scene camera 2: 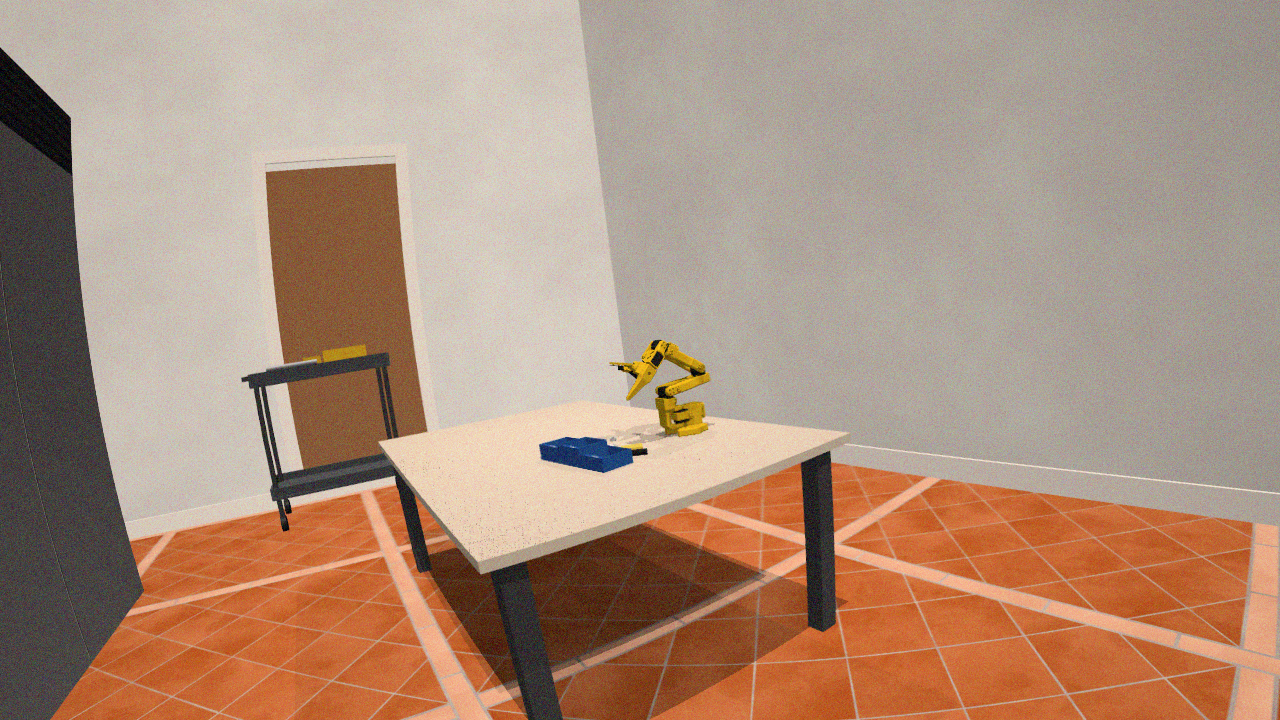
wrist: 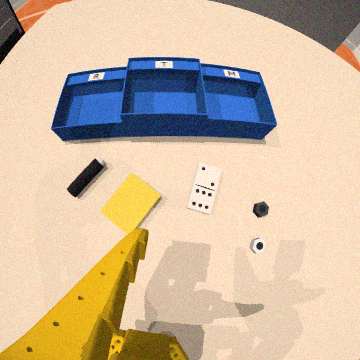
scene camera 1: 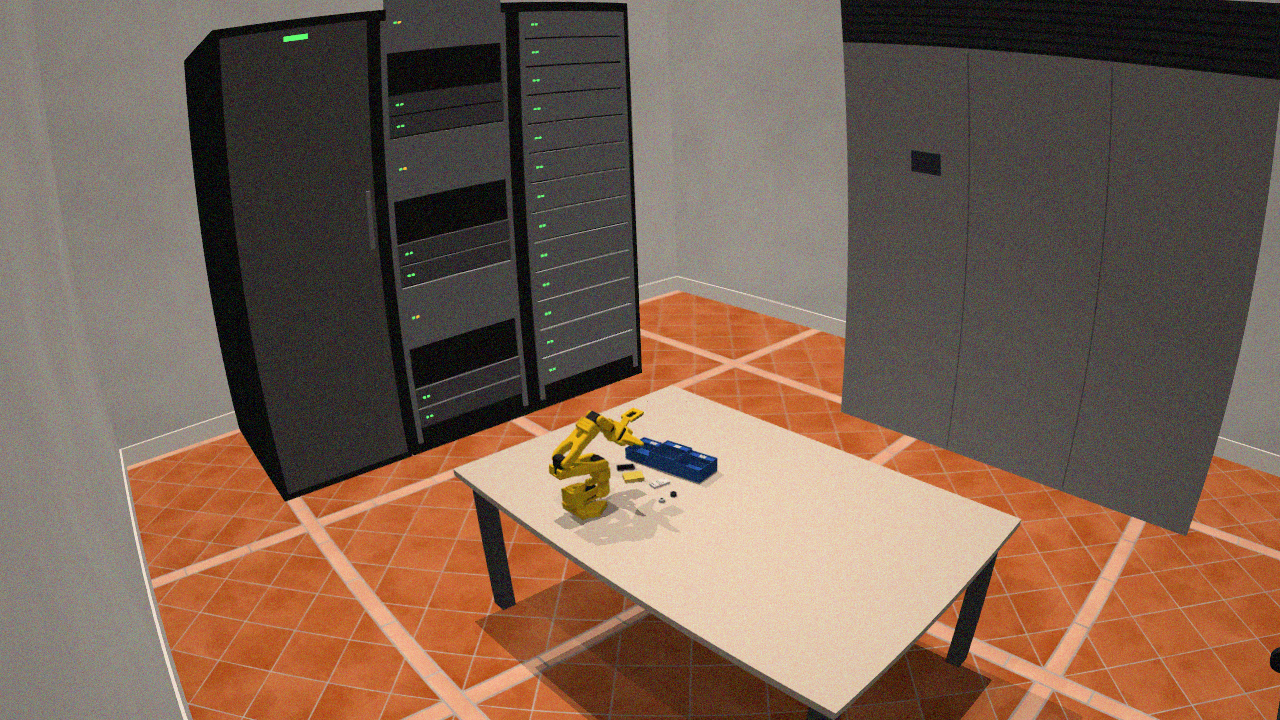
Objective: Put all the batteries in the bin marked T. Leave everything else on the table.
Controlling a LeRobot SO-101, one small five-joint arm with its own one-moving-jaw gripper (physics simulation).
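Pixels of known places: hand, tool point: [scene camera 2: 627, 398] [wrist: 146, 240] [scene camera 1: 632, 444]; arm's base, link origin: [scene camera 2: 680, 433] [wrist: 144, 349] [scene camera 1: 591, 505].
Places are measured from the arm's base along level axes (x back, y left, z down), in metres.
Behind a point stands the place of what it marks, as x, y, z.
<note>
A black cylinder with a silvery end, a battery by its look, [wrist: 85, 178] @(-0.185, 0.083, -0.013) [scene camera 1: 625, 466] @(-0.184, 0.082, -0.011) [scene camera 2: 639, 451] @(-0.187, 0.095, -0.010) lies on its side on the table, in front of the bin marked R and left of a yellow square in the wrist view. The bin marked T [wrist: 162, 125] @(-0.250, 0.012, -0.023) is the middle, taller one of three joined blue bins; its visible floor is bare. My gripper [scene camera 1: 640, 428] @(-0.146, 0.003, -0.121) [scene camera 2: 620, 381] @(-0.146, 0.003, -0.121) is fully open and empty, above the table on the near side of the bins. In the wrist view its fixed jaw shows at lower left; the moving jaw is out of the picture.
Bin R [wrist: 90, 129] @(-0.237, 0.089, -0.021) and bin M [wrist: 237, 128] @(-0.264, -0.070, -0.022) flank T. The yellow square [wrist: 131, 202] @(-0.169, 0.030, -0.010) [scene camera 1: 633, 477] @(-0.161, 0.022, -0.010), a white domino [wrist: 205, 178] @(-0.205, -0.041, -0.007) [scene camera 1: 659, 483] @(-0.190, -0.047, -0.007), a black hex nut [wrist: 261, 209] @(-0.180, -0.108, -0.009) and a silvery nut [wrist: 253, 245] @(-0.140, -0.102, -0.008) lie on the table [scene camera 1: 805, 555] @(-0.194, -0.539, 0.000).
</note>
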